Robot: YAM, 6 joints.
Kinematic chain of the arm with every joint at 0, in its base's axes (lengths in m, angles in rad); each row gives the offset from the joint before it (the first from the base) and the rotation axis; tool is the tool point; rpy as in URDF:
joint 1: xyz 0 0 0.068 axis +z
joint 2: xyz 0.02 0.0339 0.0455 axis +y
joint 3: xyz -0.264 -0.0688 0 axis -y
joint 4: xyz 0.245 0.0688 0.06 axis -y
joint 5: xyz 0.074 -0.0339 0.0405 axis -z
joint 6: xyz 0.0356 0 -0.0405 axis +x
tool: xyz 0 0 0 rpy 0 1.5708 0
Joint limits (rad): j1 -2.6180..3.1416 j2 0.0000..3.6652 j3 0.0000..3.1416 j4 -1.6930..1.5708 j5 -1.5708..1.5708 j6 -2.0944..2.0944
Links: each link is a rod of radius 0.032 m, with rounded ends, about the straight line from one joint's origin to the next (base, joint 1, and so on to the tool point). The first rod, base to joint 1, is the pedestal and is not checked.
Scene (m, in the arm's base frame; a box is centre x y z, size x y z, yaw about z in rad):
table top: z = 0
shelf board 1: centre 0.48 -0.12 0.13 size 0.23 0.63 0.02 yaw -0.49
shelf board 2: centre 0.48 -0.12 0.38 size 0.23 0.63 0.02 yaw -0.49
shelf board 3: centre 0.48 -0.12 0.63 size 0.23 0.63 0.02 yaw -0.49
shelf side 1: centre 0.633 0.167 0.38 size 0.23 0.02 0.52 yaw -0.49
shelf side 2: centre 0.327 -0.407 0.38 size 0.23 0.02 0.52 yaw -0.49
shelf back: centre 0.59 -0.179 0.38 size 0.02 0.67 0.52 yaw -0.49
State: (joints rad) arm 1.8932 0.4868 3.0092 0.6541 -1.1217 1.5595
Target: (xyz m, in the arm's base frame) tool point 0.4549 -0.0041 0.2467
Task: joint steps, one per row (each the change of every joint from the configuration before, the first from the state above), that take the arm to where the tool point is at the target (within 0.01 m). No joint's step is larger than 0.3 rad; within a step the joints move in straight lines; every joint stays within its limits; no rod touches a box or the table.
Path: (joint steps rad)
1: -0.2205 0.1277 -0.2613 -0.0738 -0.0069 0.0000
2: -0.2204 0.1277 -0.2612 -0.0737 -0.0069 0.0000
3: -0.2205 0.1277 -0.2613 -0.0738 -0.0069 0.0000
4: -0.2205 0.1277 -0.2613 -0.0738 -0.0070 0.0000
5: -0.2204 0.1277 -0.2613 -0.0737 -0.0069 0.0000
6: -0.2205 0.1277 -0.2612 -0.0738 -0.0069 0.0000
7: -0.2204 0.1277 -0.2613 -0.0738 -0.0069 0.0000
8: -0.2205 0.1277 -0.2613 -0.0738 -0.0069 0.0000
9: -0.1036 0.2415 0.2571 0.0858 0.0550 0.0000
10: -0.1035 0.2415 0.2571 0.0857 0.0549 0.0000

